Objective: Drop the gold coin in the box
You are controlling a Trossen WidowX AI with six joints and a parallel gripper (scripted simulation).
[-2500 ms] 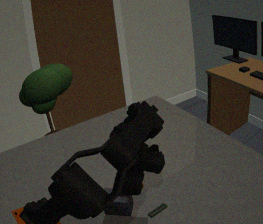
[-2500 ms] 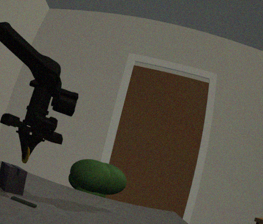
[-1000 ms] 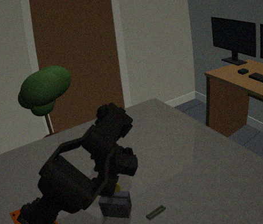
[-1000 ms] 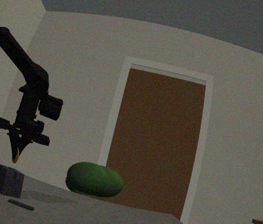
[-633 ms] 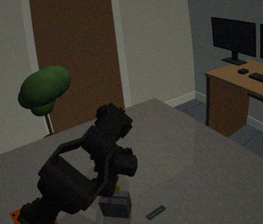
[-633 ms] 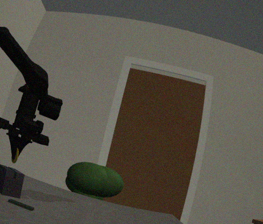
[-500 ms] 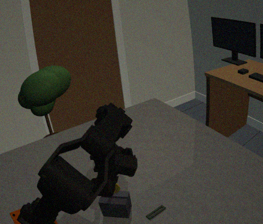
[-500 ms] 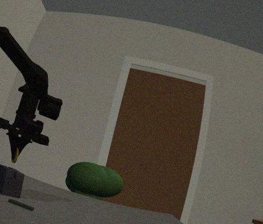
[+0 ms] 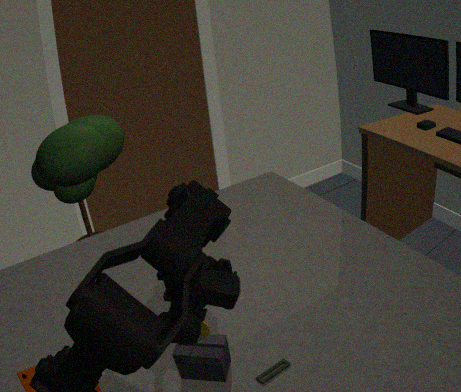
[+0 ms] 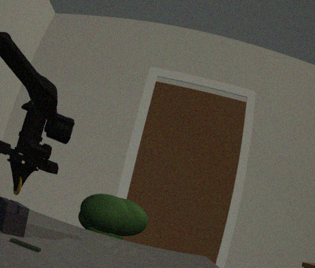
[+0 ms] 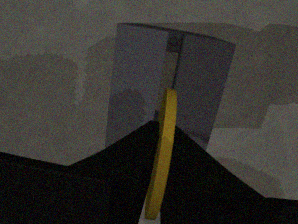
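The gold coin is 1 cm above my gripper tip.
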